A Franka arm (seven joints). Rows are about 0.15 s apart.
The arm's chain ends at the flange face. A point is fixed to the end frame.
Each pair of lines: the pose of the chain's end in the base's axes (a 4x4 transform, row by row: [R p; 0 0 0 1], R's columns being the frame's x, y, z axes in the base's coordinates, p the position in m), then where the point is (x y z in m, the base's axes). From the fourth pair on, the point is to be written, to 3 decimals.
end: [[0.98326 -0.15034 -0.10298 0.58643], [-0.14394 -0.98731 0.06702 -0.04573], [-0.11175 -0.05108 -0.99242 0.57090], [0 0 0 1]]
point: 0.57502 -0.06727 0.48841
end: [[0.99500 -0.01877 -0.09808 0.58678], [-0.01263 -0.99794 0.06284 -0.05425], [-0.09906 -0.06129 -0.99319 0.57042], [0 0 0 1]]
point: 0.57936 -0.07628 0.48760
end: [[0.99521 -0.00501 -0.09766 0.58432], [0.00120 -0.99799 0.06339 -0.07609], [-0.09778 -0.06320 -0.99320 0.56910], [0 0 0 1]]
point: 0.57731 -0.09806 0.48623
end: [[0.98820 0.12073 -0.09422 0.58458], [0.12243 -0.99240 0.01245 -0.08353], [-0.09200 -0.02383 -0.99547 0.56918], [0 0 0 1]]
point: 0.581 -0.109 0.487
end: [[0.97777 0.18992 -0.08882 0.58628], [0.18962 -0.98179 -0.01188 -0.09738], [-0.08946 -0.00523 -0.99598 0.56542], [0 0 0 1]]
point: 0.585 -0.125 0.484
